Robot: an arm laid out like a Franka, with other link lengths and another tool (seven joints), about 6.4 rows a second.
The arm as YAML. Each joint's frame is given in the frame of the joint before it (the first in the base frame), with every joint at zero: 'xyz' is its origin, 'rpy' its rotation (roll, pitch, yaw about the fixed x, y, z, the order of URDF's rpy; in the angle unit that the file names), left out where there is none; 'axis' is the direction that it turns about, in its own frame. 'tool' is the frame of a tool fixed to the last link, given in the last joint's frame.
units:
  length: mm
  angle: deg
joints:
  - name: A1
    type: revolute
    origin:
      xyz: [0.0, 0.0, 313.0]
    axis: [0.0, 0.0, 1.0]
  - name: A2
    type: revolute
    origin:
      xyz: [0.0, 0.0, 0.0]
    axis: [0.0, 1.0, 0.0]
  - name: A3
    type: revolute
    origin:
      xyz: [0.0, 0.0, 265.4]
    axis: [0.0, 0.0, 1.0]
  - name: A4
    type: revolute
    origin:
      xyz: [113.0, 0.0, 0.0]
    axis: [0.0, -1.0, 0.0]
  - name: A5
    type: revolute
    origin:
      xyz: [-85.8, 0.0, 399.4]
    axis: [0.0, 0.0, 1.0]
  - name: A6
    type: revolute
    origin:
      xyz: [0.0, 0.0, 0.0]
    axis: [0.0, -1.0, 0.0]
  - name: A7
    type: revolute
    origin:
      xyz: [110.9, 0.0, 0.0]
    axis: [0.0, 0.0, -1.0]
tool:
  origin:
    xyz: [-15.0, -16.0, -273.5]
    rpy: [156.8, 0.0, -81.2]
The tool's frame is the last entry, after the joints.
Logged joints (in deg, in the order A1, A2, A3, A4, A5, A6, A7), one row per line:
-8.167, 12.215, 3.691, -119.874, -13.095, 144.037, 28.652
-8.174, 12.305, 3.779, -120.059, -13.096, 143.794, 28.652
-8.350, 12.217, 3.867, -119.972, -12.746, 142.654, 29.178
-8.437, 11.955, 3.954, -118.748, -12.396, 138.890, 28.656
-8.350, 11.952, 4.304, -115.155, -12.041, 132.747, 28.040
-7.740, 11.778, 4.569, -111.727, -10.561, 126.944, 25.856
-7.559, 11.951, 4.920, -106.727, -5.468, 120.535, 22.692
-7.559, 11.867, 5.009, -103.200, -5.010, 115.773, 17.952
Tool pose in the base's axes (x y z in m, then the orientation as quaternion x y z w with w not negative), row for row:
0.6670, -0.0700, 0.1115, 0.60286, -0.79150, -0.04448, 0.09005
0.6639, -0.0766, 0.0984, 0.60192, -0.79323, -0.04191, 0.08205
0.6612, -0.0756, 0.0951, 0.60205, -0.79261, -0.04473, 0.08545
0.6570, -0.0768, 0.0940, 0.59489, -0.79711, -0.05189, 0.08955
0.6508, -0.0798, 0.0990, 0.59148, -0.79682, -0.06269, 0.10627
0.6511, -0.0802, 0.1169, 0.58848, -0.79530, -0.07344, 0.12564
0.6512, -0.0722, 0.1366, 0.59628, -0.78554, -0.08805, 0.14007
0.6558, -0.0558, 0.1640, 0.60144, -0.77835, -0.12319, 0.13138
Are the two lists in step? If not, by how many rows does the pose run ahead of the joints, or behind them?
The pose runs 1 row behind the joints: the pose in row i belongs to the joints in row i - 1.
